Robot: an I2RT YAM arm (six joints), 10 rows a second.
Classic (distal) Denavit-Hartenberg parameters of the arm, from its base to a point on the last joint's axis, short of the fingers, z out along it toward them. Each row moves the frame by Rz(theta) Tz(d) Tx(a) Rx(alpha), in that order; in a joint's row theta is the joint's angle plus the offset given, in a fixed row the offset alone. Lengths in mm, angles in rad.
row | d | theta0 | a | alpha
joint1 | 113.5 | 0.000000 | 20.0 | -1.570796
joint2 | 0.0 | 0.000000 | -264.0 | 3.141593
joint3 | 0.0 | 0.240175 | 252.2 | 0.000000
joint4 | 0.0 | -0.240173 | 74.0 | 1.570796
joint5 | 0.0 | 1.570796 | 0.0 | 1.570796
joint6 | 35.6 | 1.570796 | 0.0 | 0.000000
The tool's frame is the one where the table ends.
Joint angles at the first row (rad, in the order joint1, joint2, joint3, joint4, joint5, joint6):
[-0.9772 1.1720 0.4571 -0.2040 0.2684 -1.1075]
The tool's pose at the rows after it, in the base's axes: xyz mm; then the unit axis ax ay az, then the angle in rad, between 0 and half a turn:
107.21 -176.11 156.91 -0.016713 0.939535 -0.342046 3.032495
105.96 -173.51 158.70 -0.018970 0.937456 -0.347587 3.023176
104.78 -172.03 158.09 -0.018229 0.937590 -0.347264 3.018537
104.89 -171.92 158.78 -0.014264 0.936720 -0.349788 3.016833
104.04 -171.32 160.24 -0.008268 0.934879 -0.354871 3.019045
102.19 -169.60 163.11 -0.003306 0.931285 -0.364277 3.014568
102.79 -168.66 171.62 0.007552 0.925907 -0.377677 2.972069
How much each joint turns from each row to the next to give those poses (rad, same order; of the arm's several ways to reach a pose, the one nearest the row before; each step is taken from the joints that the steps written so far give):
[-0.0014 -0.0154 -0.0046 -0.0001 -0.0030 0.0015]
[0.0015 -0.0244 -0.0092 0.0001 -0.0031 -0.0046]
[-0.0016 -0.0093 -0.0076 0.0000 -0.0046 0.0015]
[0.0016 -0.0031 0.0000 0.0015 0.0046 0.0077]
[0.0000 -0.0107 -0.0016 -0.0015 0.0107 0.0077]
[-0.0016 -0.0260 -0.0061 0.0000 0.0077 0.0030]
[0.0031 -0.0353 0.0076 0.0000 -0.0121 0.0244]

